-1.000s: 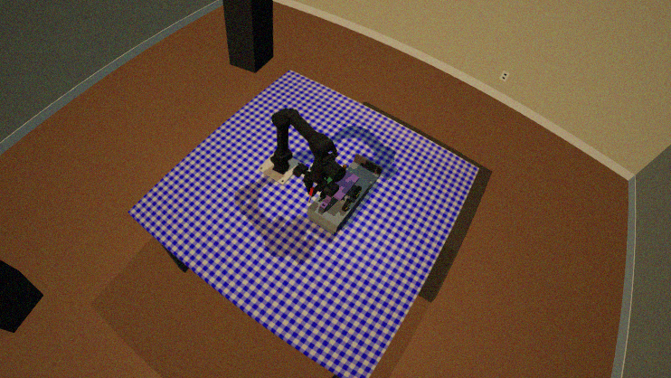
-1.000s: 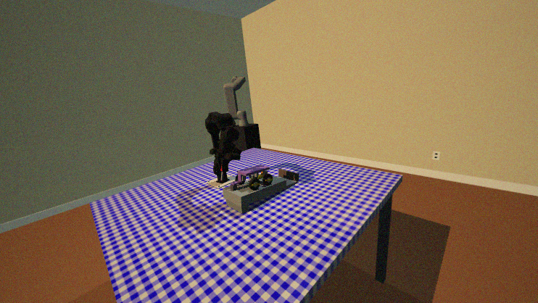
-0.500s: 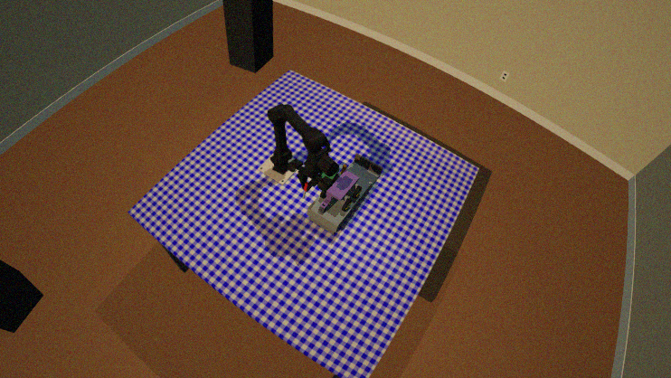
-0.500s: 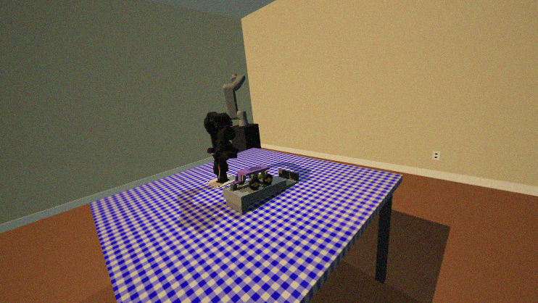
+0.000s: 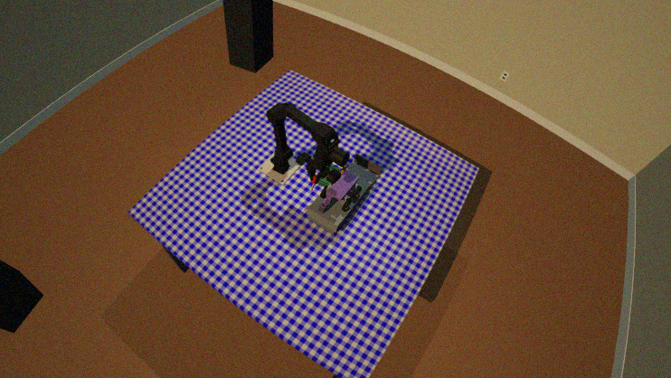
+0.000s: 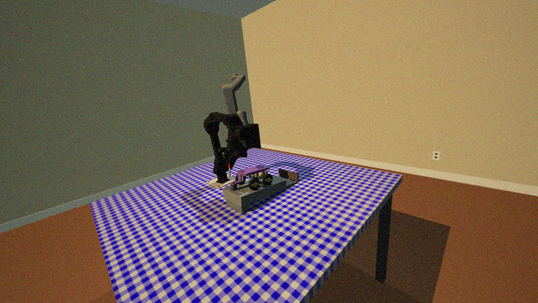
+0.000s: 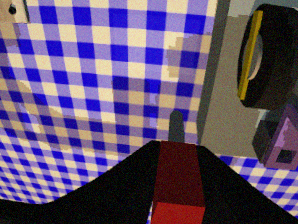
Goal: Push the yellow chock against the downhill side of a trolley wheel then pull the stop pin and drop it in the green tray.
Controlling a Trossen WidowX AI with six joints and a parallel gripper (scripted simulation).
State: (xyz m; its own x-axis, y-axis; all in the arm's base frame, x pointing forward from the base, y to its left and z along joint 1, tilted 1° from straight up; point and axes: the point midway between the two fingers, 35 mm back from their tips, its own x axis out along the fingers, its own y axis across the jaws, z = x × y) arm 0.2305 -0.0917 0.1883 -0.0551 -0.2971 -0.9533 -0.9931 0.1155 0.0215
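Right now my gripper tip is 1 cm past the green tray, 17 cm to the right of it and 17 cm above it. Round my gripper tip: grey ramp 11 cm ahead, 6 cm to the left, 12 cm below; then purple trolley 11 cm ahead, 6 cm to the left, 5 cm below; then red-headed stop pin right at my gripper tip.
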